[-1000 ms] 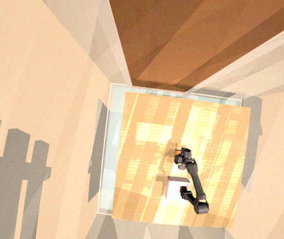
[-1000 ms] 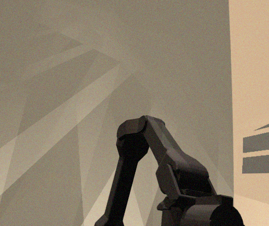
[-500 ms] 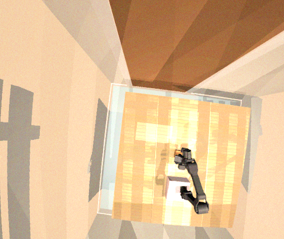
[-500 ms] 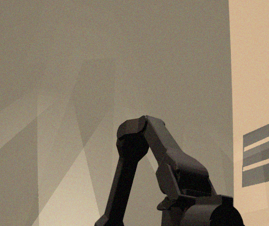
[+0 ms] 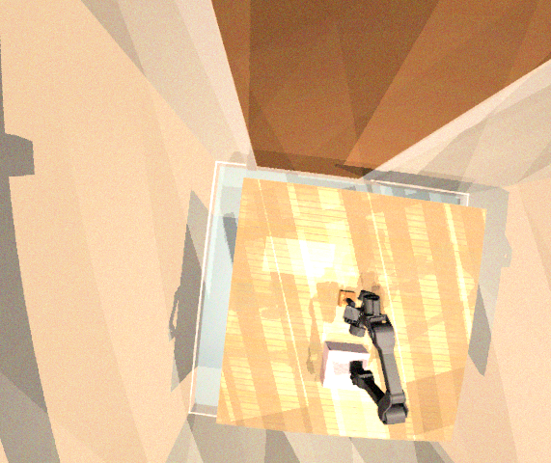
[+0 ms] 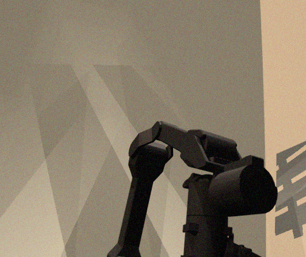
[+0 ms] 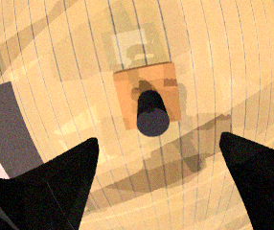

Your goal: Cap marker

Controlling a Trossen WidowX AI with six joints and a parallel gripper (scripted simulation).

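Right now the dark marker cap is 7 cm below my gripper tip. From my gripper tip the other things lie so: marker 7 cm below.
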